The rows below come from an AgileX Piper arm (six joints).
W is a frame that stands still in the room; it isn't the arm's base.
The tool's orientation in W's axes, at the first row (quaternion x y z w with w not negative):
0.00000 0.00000 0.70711 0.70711
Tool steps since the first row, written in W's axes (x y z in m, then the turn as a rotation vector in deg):
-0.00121 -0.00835 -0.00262 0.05 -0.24 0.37
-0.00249 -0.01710 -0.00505 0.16 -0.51 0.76
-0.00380 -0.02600 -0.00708 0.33 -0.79 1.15
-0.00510 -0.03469 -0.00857 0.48 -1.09 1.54
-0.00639 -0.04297 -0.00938 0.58 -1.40 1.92
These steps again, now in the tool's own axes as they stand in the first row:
-0.00835 0.00121 -0.00262 -0.24 -0.05 0.37
-0.01710 0.00249 -0.00505 -0.51 -0.16 0.76
-0.02600 0.00380 -0.00708 -0.79 -0.33 1.15
-0.03469 0.00510 -0.00857 -1.09 -0.48 1.54
-0.04297 0.00639 -0.00938 -1.40 -0.58 1.92

